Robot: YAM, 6 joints.
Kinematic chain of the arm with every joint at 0, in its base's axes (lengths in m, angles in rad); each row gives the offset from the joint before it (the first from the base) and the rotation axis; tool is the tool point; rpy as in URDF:
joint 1: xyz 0 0 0.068 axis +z
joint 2: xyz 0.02 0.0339 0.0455 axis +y
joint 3: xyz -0.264 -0.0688 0 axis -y
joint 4: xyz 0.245 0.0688 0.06 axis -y
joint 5: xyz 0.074 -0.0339 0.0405 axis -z
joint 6: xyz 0.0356 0 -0.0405 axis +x
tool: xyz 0 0 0 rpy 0 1.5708 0
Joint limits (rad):
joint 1: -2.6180..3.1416
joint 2: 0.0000..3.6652
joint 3: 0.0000..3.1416
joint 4: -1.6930..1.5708
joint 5: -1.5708..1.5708
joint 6: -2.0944..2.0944
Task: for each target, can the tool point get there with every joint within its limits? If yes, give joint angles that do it. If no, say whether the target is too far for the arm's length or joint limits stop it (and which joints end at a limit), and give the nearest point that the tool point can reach.
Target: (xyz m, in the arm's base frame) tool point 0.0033 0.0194 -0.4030
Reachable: no: joint limits stop it (at a limit: joint 2) | nearest point 0.0106 0.0626 -0.3294 | short by 0.086 m
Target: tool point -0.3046 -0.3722 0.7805
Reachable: no: too far | nearest point -0.2380 -0.2908 0.6284 | short by 0.185 m
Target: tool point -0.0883 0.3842 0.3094
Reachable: yes | joints 1.7445 1.6685 1.1916 0.4020 -0.6160 1.3053
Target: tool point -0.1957 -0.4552 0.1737
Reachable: yes | joints -2.0361 2.3013 1.8261 -0.4963 -0.9694 1.6175
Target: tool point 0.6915 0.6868 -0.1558
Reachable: no: too far | nearest point 0.4416 0.4386 -0.0564 | short by 0.366 m
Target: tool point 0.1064 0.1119 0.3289
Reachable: yes | joints 0.9906 1.0451 1.1281 -1.3896 0.8904 -1.3166
